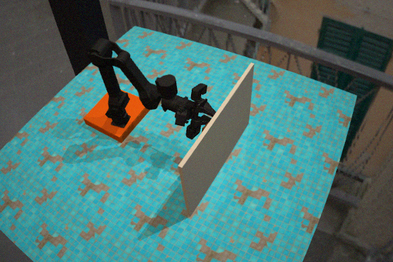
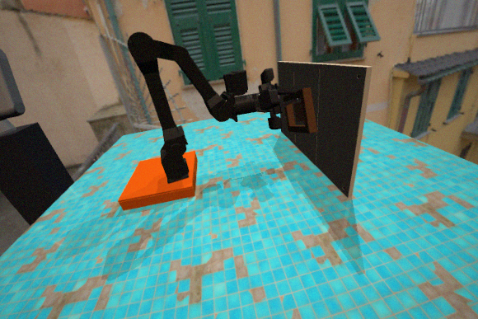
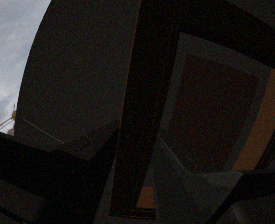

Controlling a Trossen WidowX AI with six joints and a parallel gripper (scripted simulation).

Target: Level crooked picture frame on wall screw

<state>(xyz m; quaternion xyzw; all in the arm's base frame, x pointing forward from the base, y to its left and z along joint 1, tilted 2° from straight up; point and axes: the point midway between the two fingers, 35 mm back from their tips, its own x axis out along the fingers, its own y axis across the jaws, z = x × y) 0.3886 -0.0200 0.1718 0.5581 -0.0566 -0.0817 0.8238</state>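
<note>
The brown picture frame lies 20 mm to the right of my gripper tip and 50 mm below it. Round my gripper tip: wall panel (10 mm ahead, 30 mm to the right, 60 mm below).
</note>
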